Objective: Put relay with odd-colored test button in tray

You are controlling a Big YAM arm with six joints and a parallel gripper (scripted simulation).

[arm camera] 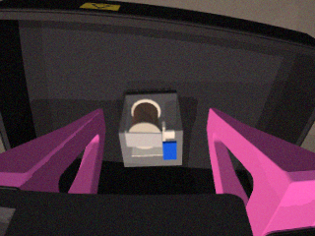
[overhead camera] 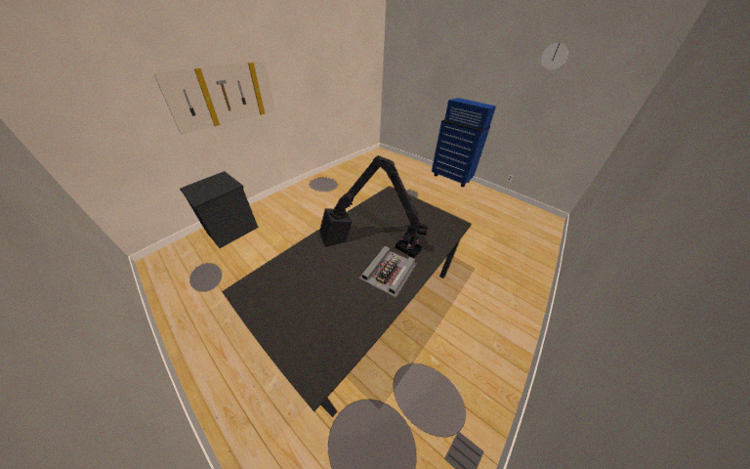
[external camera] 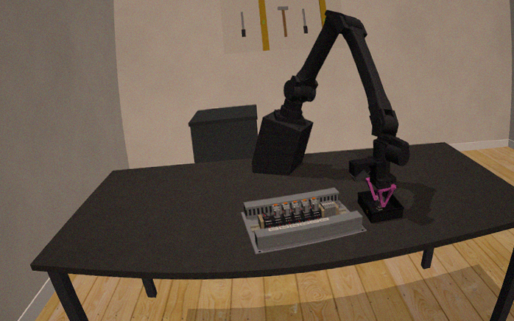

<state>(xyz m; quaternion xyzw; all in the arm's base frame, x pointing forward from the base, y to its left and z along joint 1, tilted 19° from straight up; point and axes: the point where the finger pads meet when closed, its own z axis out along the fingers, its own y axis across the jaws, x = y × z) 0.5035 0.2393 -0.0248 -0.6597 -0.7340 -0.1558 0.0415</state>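
My gripper is now right at the relay. Round my hand: black tray: 10 mm below.
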